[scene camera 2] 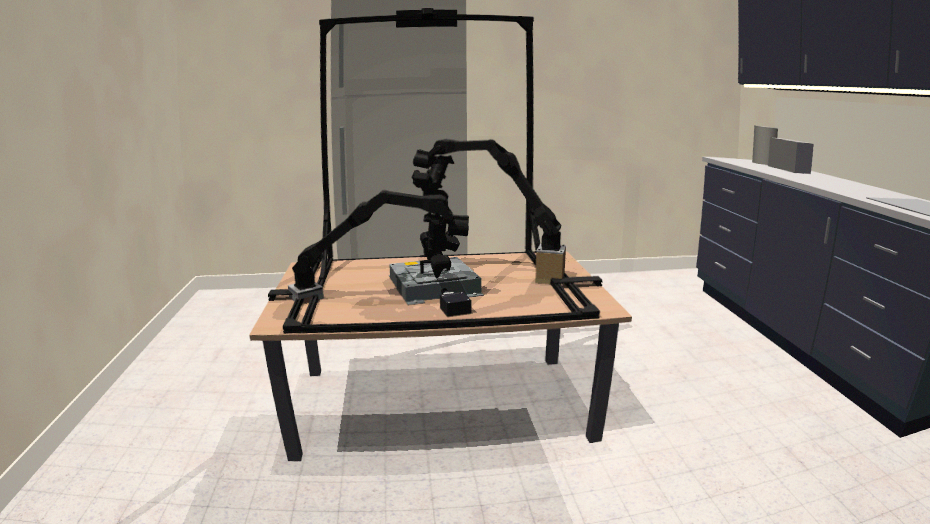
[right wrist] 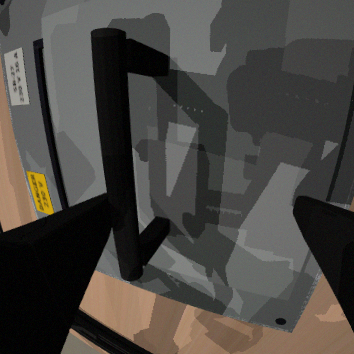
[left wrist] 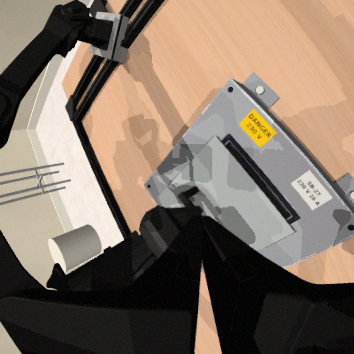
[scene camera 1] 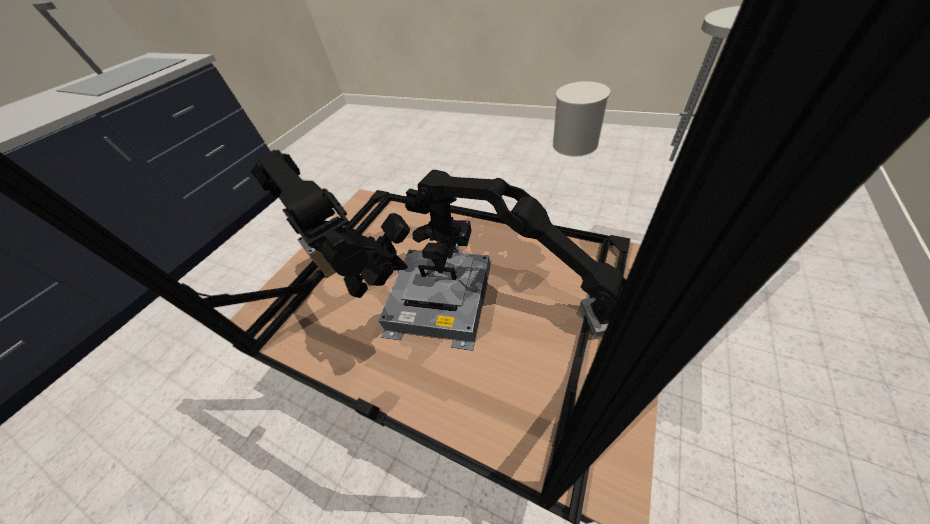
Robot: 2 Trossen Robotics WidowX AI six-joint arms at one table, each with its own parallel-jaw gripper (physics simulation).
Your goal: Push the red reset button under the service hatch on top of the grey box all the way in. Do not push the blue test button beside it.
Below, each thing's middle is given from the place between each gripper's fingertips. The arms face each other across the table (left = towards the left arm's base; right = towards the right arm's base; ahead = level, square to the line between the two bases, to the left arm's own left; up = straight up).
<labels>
I see the service hatch (scene camera 1: 426, 284) 13 cm ahead of my left hand, 2 cm to the left of it and 18 cm below it. The rest, counted from my left hand: grey box (scene camera 1: 461, 325) 16 cm ahead, 1 cm to the left, 24 cm below.
Right now my right hand is 30 mm past the service hatch and 10 mm to the right of it. The rest, counted from my right hand: grey box 50 mm below, 10 mm behind.
</labels>
